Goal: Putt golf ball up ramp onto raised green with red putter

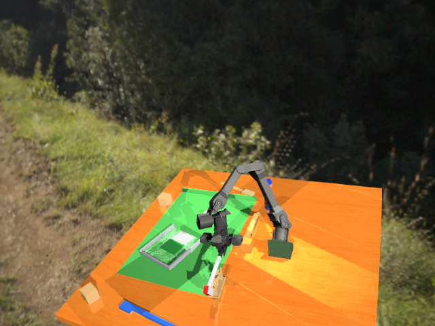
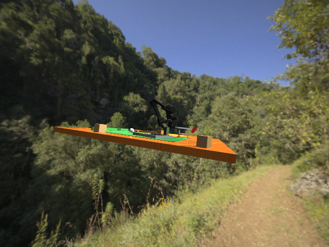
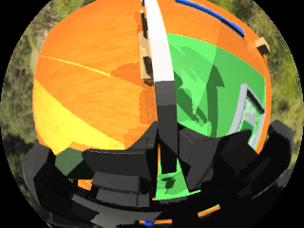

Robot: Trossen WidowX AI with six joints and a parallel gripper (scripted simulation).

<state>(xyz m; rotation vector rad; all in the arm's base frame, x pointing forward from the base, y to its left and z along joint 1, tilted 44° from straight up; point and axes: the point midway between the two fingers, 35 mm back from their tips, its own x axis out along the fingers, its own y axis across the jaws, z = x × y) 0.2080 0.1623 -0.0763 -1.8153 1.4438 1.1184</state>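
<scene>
The red putter lies 110 mm to the left of my gripper tip, 30 mm behind it and 20 mm above it. The rest, counted from my gripper tip: white golf ball: 300 mm to the right, 260 mm ahead, 50 mm below; small wooden rack: 130 mm to the left, 30 mm below, 30 mm behind; green mat: 270 mm ahead, 150 mm to the right, 70 mm below.
</scene>
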